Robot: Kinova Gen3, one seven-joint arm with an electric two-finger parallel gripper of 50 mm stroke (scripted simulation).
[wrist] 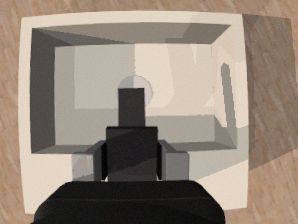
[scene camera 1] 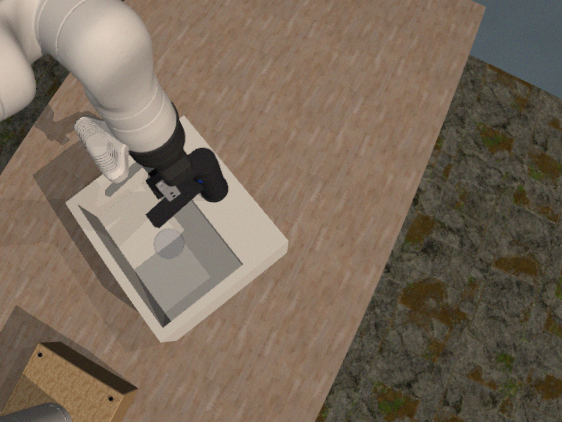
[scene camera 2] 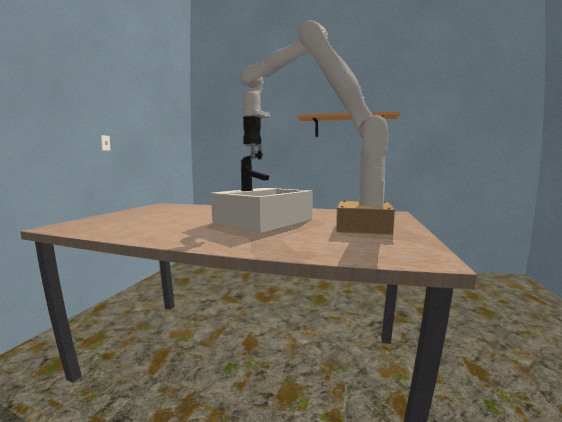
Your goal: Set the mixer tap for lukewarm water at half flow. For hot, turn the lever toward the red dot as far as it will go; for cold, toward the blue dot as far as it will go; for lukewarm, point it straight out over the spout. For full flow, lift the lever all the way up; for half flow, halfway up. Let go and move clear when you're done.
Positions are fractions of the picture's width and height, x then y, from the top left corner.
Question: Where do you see a mixer tap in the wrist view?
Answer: At 0.44, 0.45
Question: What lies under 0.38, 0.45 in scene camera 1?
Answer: A mixer tap.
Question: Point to a white sink basin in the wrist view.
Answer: At 0.65, 0.30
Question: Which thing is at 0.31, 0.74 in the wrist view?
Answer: My gripper.
